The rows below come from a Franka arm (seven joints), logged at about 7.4 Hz.
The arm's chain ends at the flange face. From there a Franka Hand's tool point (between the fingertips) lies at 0.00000 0.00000 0.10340 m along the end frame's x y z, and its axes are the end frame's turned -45 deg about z.
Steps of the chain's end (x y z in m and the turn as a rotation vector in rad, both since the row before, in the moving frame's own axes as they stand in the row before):
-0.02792, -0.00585, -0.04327, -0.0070, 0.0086, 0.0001
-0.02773, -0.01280, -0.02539, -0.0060, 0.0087, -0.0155
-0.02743, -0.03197, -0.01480, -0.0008, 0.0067, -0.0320
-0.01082, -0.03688, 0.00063, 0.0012, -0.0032, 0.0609
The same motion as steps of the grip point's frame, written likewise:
-0.01549, -0.02274, -0.04328, -0.0110, 0.0011, 0.0001
-0.01035, -0.02759, -0.02540, -0.0104, 0.0019, -0.0155
0.00365, -0.04146, -0.01480, -0.0053, 0.0042, -0.0320
0.01829, -0.03405, 0.00063, 0.0031, -0.0014, 0.0609

